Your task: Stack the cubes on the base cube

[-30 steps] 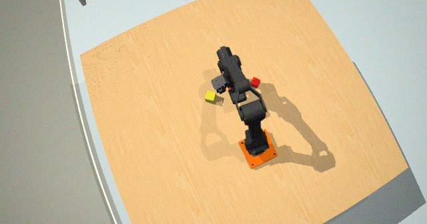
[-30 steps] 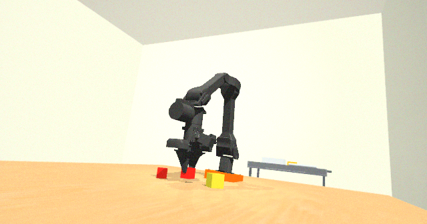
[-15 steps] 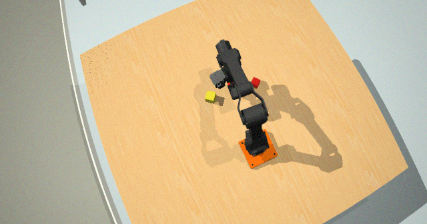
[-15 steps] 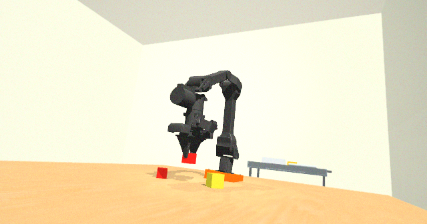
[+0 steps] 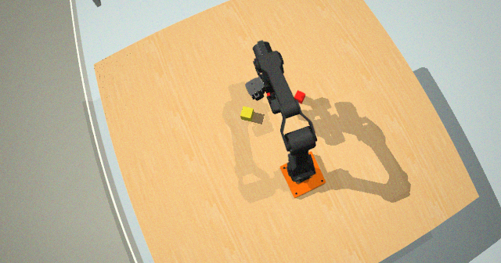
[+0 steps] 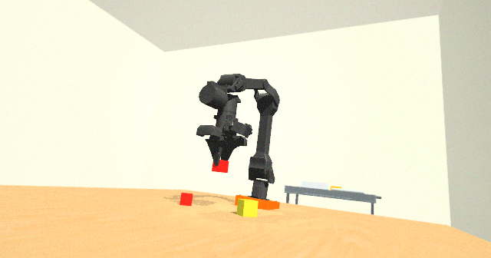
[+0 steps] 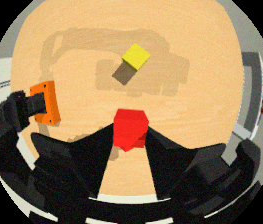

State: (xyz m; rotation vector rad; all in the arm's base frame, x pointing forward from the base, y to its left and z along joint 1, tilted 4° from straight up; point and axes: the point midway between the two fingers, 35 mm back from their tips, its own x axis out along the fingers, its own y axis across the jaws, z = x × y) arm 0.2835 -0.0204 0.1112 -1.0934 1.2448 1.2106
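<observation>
Now: the yellow cube 1 cm ahead of my gripper tip, 10 cm to the left of it and 10 cm below it.
</observation>
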